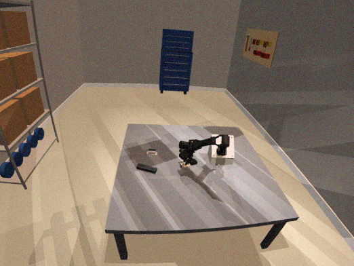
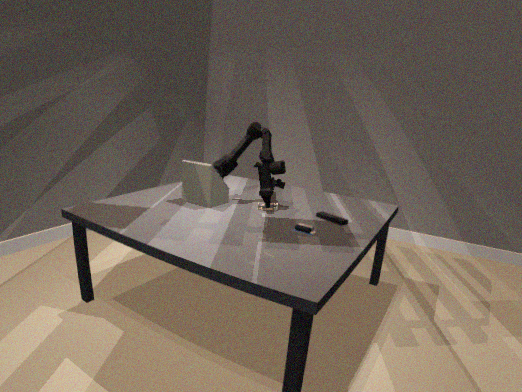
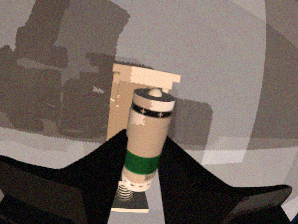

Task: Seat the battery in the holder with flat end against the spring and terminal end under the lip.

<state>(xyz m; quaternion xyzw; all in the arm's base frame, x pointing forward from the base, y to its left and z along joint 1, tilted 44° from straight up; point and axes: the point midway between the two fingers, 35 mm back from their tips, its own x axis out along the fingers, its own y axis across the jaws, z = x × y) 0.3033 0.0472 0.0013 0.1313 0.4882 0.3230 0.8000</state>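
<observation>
My gripper tip is now 1 cm below the battery.
</observation>
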